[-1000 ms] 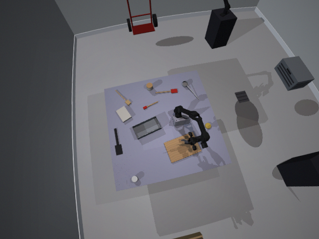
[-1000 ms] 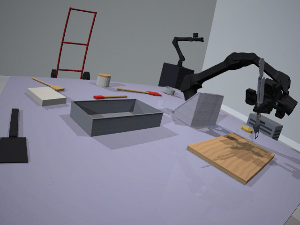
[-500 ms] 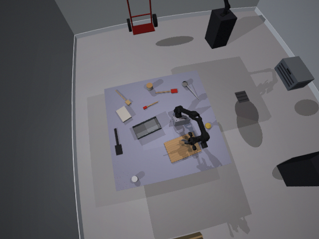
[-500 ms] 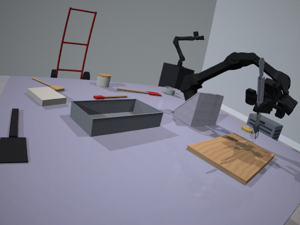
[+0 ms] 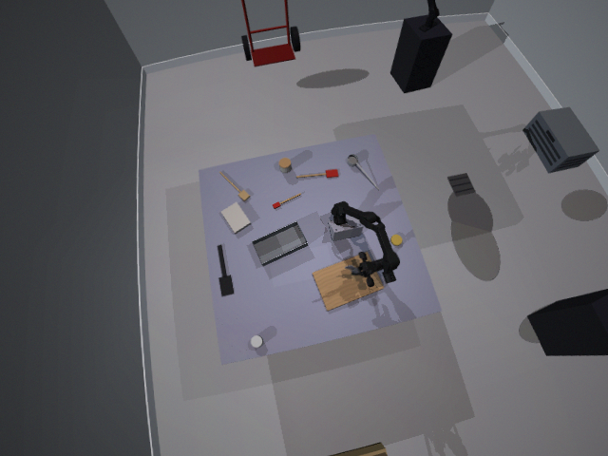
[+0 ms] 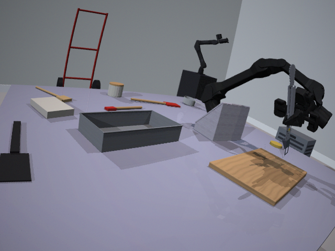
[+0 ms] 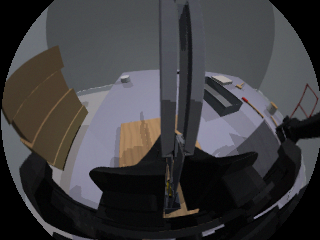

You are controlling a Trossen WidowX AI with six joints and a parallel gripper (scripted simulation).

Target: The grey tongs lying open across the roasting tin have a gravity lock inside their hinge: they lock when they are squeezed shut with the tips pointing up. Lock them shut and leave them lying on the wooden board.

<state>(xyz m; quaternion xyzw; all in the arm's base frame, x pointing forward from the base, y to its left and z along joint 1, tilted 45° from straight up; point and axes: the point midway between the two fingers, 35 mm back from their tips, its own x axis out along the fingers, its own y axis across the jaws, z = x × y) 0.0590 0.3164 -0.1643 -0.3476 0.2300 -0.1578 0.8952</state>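
Right now the wooden board is 17 cm below my gripper tip. The rest, counted from my gripper tip: red spatula 10 cm behind, 73 cm to the right, 17 cm below; then black spatula 69 cm ahead, 29 cm to the right, 17 cm below; then grey roasting tin 31 cm ahead, 34 cm to the right, 15 cm below.
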